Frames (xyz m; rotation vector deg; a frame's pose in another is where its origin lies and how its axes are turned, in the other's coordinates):
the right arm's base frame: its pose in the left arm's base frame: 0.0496 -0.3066 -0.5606 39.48 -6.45 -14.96
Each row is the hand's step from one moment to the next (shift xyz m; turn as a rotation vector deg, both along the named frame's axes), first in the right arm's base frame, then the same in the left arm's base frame.
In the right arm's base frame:
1: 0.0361 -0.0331 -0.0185 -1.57 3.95 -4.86
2: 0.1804 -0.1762 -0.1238 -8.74 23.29 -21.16
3: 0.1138 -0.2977 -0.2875 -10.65 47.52 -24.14
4: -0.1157 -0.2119 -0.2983 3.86 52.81 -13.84
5: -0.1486 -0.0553 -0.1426 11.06 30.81 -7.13
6: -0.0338 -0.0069 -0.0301 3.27 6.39 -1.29
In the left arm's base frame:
1: 0.0316 -0.0231 -0.0348 0.20 6.34 -1.22
2: 0.1614 -0.1042 -0.2050 0.25 32.62 -1.45
3: 0.1038 -0.0756 -0.4096 3.84 52.93 11.76
4: -0.0976 0.0576 -0.3666 16.91 46.55 23.30
5: -0.1271 0.0872 -0.1473 18.16 24.16 14.46
6: -0.0282 0.0226 -0.0281 4.67 4.63 3.16

